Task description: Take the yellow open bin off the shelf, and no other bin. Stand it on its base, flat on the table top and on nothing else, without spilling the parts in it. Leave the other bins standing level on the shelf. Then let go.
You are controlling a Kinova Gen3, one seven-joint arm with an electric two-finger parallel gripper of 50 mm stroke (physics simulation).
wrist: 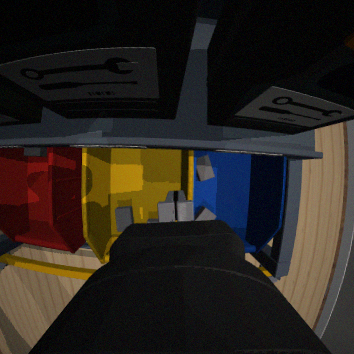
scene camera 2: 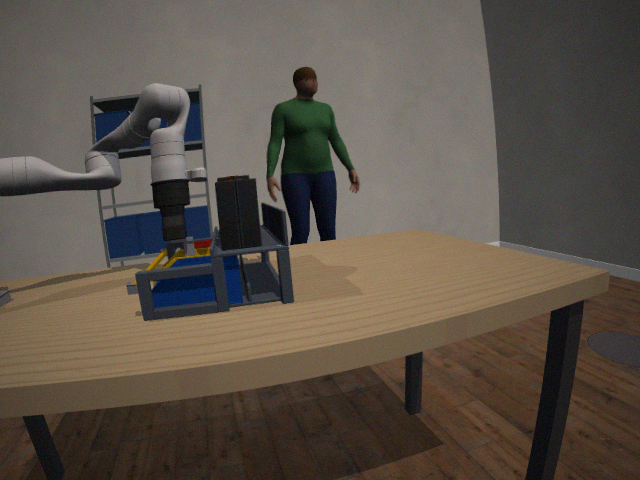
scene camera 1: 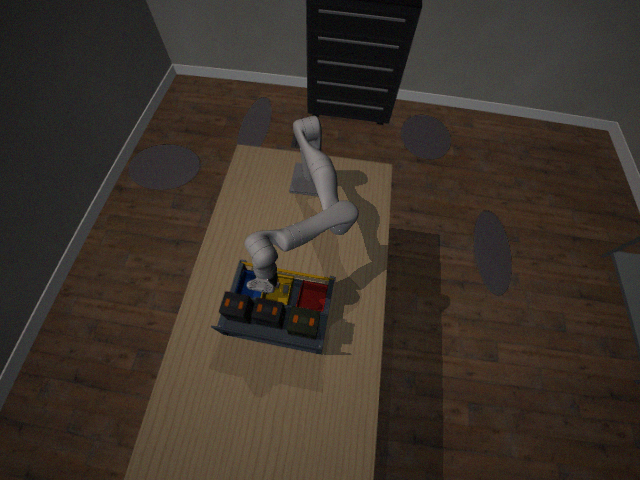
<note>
I see my gripper (scene camera 2: 191,269), a yellow open bin (wrist: 110,177), a blue bin (scene camera 2: 197,289) and a red bin (scene camera 1: 312,295).
The blue bin is seen too in the wrist view (wrist: 247,191). My gripper shows as well in the wrist view (wrist: 175,200).
</note>
